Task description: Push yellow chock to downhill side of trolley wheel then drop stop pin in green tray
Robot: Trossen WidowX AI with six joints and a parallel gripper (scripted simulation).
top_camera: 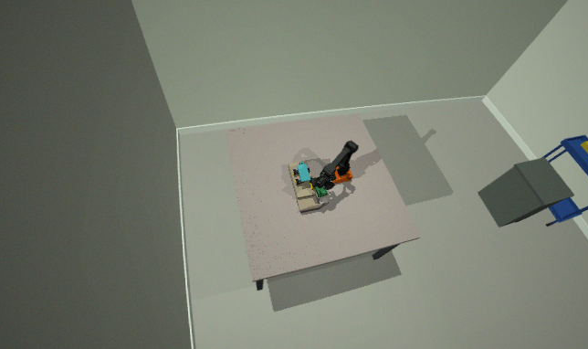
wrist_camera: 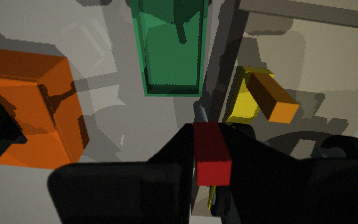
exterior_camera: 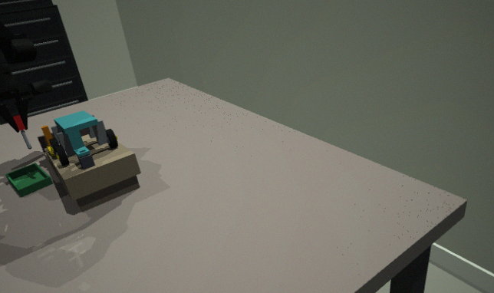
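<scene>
My gripper tip is right at the red-headed stop pin. Also, from my gripper tip: yellow chock: 50 mm below, 50 mm ahead, 20 mm to the right; teal trolley: 110 mm to the right, 90 mm ahead, 20 mm below.
</scene>
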